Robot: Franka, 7 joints.
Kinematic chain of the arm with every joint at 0, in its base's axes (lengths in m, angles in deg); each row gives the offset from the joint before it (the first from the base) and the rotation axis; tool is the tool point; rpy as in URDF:
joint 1: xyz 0 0 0.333 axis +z
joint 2: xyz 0 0 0 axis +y
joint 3: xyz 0 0 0.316 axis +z
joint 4: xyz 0.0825 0 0 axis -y
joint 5: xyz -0.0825 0 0.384 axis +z
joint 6: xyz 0 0 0 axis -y
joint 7: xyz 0.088 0 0 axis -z
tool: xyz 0 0 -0.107 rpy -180 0 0
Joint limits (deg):
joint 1: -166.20..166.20
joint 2: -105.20..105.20
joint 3: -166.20..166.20
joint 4: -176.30..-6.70
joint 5: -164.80..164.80
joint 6: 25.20..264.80
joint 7: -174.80..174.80
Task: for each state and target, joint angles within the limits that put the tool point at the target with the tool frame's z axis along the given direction. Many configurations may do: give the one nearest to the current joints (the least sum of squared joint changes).
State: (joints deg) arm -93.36 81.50 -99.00 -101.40 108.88 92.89 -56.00
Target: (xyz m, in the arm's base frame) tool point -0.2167 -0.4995 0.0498 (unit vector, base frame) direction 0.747 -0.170 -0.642
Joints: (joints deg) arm -63.50 76.98 -62.63 -109.64 104.88 73.26 -56.00
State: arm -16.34 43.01 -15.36 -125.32 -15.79 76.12 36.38
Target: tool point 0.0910 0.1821 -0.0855 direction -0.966 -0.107 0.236
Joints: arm -2.32 79.21 23.21 -129.01 1.65 103.16 36.38
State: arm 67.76 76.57 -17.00 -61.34 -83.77 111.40 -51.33
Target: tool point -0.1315 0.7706 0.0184 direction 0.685 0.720 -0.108
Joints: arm 107.14 88.02 -9.80 -40.86 -97.58 122.80 -51.33
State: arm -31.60 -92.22 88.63 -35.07 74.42 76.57 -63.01
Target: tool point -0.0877 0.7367 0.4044 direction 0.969 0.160 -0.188
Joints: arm -40.52 -105.20 61.46 -70.39 43.72 106.08 -63.01
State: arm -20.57 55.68 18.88 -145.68 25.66 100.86 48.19
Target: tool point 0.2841 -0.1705 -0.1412 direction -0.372 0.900 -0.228
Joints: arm -38.90 71.65 0.64 -109.31 28.84 104.31 48.19
